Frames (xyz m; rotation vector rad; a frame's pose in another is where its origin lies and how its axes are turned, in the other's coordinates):
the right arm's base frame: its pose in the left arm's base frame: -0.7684 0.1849 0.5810 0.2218 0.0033 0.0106
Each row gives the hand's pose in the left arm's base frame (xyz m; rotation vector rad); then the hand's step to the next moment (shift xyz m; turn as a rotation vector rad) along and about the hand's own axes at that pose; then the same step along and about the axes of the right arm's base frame.
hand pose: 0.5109 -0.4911 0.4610 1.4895 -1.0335 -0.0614
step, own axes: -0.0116 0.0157 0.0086 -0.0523 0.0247 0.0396
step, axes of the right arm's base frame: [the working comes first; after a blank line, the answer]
step, axes of the left arm's base frame: -0.0206 0.0030 0.0048 -0.0680 0.0055 -0.0163

-0.0205 0.0042 0.0039 -0.0679 0.0024 -0.0174
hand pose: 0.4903 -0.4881 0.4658 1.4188 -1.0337 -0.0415
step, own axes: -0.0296 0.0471 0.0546 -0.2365 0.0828 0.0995
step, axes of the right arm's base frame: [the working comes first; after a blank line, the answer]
step, axes of the left arm's base frame: -0.0757 -0.0144 0.0117 -0.2438 0.0800 -0.0826

-0.0759 -0.0107 0.0143 -0.2428 0.0624 -0.0993
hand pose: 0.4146 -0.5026 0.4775 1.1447 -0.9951 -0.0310
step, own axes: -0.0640 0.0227 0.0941 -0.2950 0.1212 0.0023
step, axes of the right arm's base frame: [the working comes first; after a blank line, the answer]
step, axes of the left arm's base frame: -0.1111 -0.0280 -0.0185 -0.2306 0.1983 -0.0959

-0.1114 -0.0302 -0.0124 -0.2282 0.1747 -0.1382
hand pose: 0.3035 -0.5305 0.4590 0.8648 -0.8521 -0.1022
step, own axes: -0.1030 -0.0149 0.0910 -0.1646 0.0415 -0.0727
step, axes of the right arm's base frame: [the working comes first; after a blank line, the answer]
step, axes of the left arm's base frame: -0.1291 -0.0255 -0.0423 -0.0708 0.1397 -0.0978

-0.1293 -0.0328 -0.0362 -0.0691 0.1155 -0.1265
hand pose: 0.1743 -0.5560 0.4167 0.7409 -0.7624 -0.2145
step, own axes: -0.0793 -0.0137 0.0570 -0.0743 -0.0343 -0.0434
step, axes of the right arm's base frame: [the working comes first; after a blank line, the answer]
step, axes of the left arm's base frame: -0.0952 -0.0061 -0.0250 -0.0203 0.0299 -0.0853

-0.0952 -0.0105 -0.0235 -0.0198 0.0106 -0.0899
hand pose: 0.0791 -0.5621 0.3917 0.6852 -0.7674 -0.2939
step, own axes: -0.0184 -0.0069 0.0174 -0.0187 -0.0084 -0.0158
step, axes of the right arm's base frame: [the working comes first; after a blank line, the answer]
step, axes of the left arm's base frame: -0.0253 -0.0043 -0.0054 -0.0016 0.0099 -0.0238

-0.0253 -0.0052 -0.0045 -0.0014 0.0045 -0.0255
